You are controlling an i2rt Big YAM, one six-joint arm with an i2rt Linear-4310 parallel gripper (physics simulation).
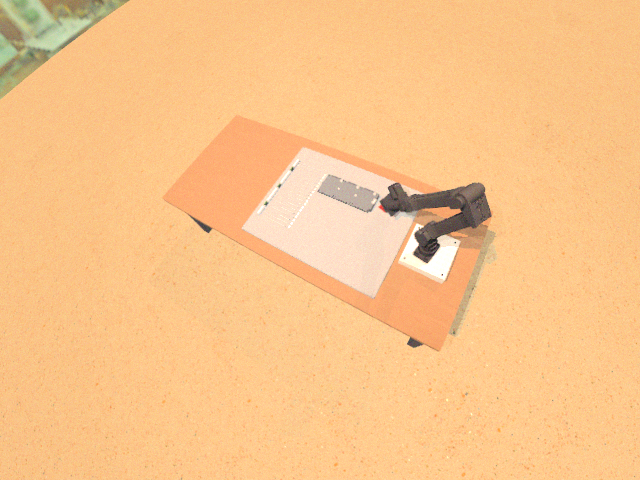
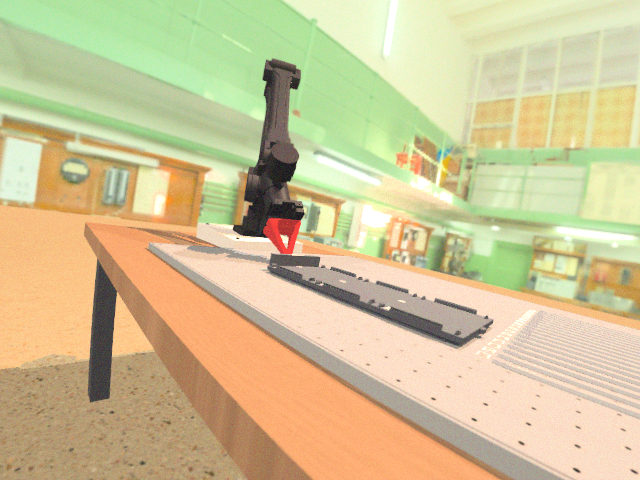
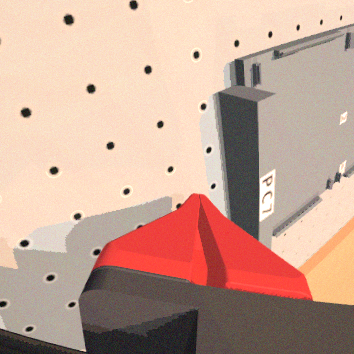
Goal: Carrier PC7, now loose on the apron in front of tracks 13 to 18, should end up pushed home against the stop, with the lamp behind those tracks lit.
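Frame: origin at the arm's base, x ahead, y left, z up, level; metres.
Seen in the pictures: gripper, fingertip midpoint: (image 1: 379, 206) (image 2: 287, 257) (image 3: 195, 204); arm's base, link origin: (image 1: 426, 250) (image 2: 255, 234).
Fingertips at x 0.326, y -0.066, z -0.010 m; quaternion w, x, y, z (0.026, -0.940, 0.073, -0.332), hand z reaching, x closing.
Observation:
Pixels of each thing's top centre, then the offset from my fingertips to it. "pt": a spot on its surface instead. Level surfaces: height alone.
- Carrier PC7, top centre: (image 2: 369, 276) (image 1: 347, 190) dx +0.193, dy +0.028, dz +0.012 m
- PC7 label, surface spot: (image 3: 267, 195) pt dx +0.039, dy -0.003, dz +0.012 m
- perforated board, surface height: dz -0.018 m
- broken white strip, surface spot: (image 1: 272, 193) pt dx +0.526, dy +0.292, dz -0.001 m
Carrier PC7 (image 1: 347, 194) (image 2: 398, 305) (image 3: 305, 120) is a long dark grey plate lying flat on the pale perforated board. Its far end is close to the row of white marks in front of the ribbed tracks (image 2: 578, 351). A raised upright wall (image 2: 294, 260) (image 3: 241, 165) stands across its end nearest the arm, beside the PC7 label (image 3: 267, 195). My gripper (image 1: 382, 208) (image 2: 285, 251) (image 3: 195, 204) is shut and empty, red fingertips together, low and just on the arm's side of that wall. Whether the tips touch it, I cannot tell. I cannot make out a lit lamp.
The perforated board (image 1: 336, 253) (image 2: 330, 330) lies on the orange-brown table (image 1: 206, 175) (image 2: 206, 392). A broken white strip (image 1: 272, 193) with dark green spots runs along the board's far edge, behind the tracks. The arm stands on a white base (image 1: 444, 258) (image 2: 222, 235) at the table's near end.

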